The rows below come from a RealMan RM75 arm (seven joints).
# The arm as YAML. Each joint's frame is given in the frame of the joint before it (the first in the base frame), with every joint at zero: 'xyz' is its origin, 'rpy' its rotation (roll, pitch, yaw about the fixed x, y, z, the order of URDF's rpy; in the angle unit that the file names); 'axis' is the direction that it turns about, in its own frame. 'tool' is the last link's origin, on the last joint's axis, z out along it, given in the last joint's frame.
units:
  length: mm
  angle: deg
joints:
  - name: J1
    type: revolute
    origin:
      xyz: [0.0, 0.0, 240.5]
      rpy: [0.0, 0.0, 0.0]
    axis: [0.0, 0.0, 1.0]
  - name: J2
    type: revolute
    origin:
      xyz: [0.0, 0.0, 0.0]
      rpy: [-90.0, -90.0, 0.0]
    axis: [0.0, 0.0, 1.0]
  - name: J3
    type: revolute
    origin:
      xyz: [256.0, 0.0, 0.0]
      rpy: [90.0, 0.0, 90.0]
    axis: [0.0, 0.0, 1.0]
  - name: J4
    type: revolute
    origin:
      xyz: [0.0, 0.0, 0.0]
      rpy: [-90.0, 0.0, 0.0]
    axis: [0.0, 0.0, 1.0]
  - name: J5
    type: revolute
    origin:
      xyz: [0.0, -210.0, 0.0]
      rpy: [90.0, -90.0, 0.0]
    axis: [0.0, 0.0, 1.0]
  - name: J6
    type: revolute
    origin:
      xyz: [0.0, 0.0, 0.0]
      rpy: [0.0, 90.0, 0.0]
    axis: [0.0, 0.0, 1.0]
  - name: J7
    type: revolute
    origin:
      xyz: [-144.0, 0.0, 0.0]
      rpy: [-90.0, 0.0, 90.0]
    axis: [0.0, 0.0, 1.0]
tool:
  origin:
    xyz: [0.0, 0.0, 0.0]
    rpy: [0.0, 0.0, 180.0]
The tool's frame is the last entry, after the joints.
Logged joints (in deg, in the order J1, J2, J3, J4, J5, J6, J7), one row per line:
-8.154 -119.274 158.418 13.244 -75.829 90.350 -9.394
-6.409 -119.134 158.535 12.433 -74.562 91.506 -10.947
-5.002 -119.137 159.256 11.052 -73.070 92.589 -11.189
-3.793 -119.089 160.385 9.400 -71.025 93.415 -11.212
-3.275 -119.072 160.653 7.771 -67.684 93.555 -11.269
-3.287 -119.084 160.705 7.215 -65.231 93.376 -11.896
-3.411 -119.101 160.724 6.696 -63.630 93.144 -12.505
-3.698 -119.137 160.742 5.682 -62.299 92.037 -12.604
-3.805 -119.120 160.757 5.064 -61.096 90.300 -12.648
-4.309 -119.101 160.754 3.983 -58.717 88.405 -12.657
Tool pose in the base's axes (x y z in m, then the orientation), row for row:
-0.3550 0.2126 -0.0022 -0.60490 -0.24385 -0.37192 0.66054
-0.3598 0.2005 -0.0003 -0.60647 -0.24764 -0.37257 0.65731
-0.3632 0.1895 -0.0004 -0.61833 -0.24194 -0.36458 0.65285
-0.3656 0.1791 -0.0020 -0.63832 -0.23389 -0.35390 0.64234
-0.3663 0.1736 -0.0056 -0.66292 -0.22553 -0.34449 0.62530
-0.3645 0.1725 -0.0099 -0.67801 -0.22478 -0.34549 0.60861
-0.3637 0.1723 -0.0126 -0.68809 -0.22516 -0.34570 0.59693
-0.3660 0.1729 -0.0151 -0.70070 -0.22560 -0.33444 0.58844
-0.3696 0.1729 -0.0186 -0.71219 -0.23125 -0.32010 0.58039
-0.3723 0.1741 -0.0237 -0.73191 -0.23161 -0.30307 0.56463
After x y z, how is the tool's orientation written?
As a quaternion, x y z w.
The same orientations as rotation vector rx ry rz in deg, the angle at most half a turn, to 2 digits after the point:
-78.41 -31.61 -48.21
-78.71 -32.14 -48.35
-80.39 -31.46 -47.40
-83.34 -30.54 -46.21
-87.15 -29.65 -45.29
-89.74 -29.75 -45.73
-91.51 -29.94 -45.98
-93.52 -30.11 -44.63
-95.37 -30.97 -42.86
-98.65 -31.22 -40.85

